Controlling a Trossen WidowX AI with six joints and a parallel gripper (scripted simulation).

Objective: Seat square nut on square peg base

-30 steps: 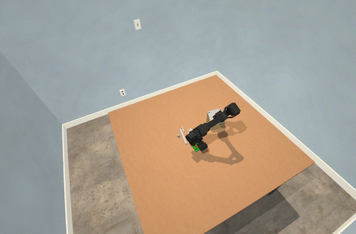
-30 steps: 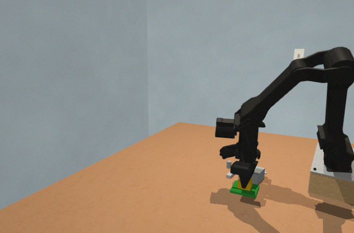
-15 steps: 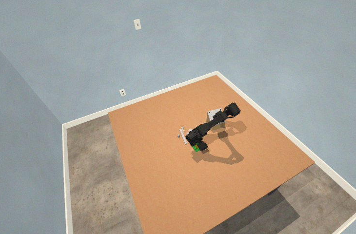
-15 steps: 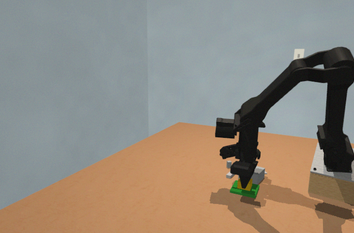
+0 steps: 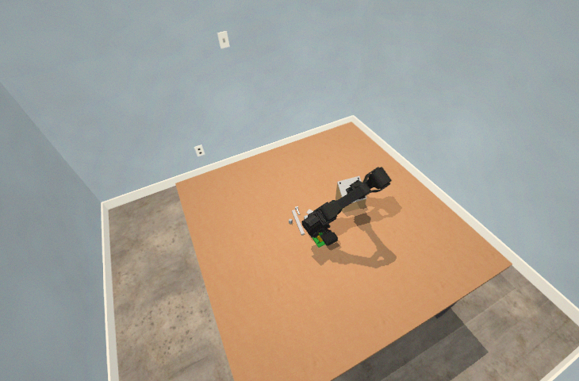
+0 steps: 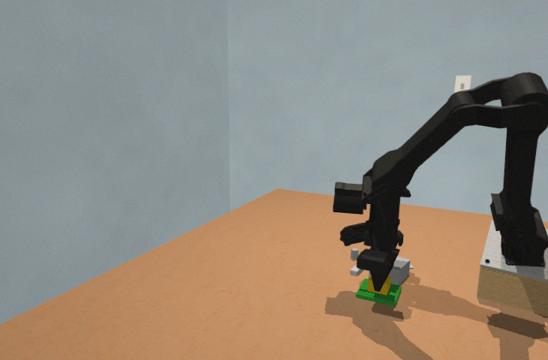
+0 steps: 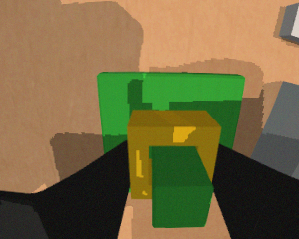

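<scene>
My hand is 10 mm past the grey block, 100 mm to the left of it and 30 mm above it. Also, from my hand: small grey cube: 90 mm ahead, 170 mm to the right, 40 mm below; then grey bar: 50 mm ahead, 150 mm to the right, 50 mm below.
</scene>
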